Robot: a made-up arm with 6 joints.
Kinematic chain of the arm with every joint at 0, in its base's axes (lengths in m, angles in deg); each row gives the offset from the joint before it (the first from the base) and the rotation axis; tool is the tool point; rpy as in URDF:
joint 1: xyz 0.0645 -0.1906 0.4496 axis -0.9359 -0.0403 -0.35
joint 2: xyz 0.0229 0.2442 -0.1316 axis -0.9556 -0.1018 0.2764
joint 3: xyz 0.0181 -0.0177 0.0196 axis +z
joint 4: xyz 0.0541 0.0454 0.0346 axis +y
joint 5: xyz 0.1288 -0.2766 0.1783 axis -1 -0.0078 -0.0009
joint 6: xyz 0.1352 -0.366 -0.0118 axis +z
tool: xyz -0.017 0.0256 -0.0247 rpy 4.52 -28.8 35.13
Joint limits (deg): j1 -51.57..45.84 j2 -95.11..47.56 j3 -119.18..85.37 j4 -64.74..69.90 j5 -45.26..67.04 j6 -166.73..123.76
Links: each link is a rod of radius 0.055 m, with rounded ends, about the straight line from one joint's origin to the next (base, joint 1, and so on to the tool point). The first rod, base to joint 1, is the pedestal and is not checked.
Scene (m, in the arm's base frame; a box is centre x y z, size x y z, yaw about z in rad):
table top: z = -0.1
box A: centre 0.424 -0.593 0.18 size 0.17 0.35 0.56 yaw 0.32
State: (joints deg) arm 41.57 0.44 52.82 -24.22 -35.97 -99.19
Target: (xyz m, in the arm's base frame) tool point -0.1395 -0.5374 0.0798
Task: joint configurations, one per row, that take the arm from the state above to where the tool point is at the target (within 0.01 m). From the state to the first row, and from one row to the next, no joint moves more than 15 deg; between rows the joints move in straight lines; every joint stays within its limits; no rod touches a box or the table.
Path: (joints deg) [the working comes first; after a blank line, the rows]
Joints at the target: 13.15 -42.23 -42.99 -18.99 -32.94 -96.26
Straight joint move there: touches box A.

1: 42.64 -3.80 40.27 -21.08 -32.51 -99.98
2: 43.71 -8.04 27.71 -17.95 -29.04 -100.77
3: 44.77 -12.28 15.16 -14.81 -25.58 -101.56
4: 45.84 -16.52 2.61 -11.68 -22.12 -102.35
5: 37.67 -22.95 -8.79 -13.51 -24.82 -100.83
6: 29.49 -29.38 -20.19 -15.33 -27.53 -99.30
7: 21.32 -35.80 -31.59 -17.16 -30.23 -97.78
8: 13.15 -42.23 -42.99 -18.99 -32.94 -96.26

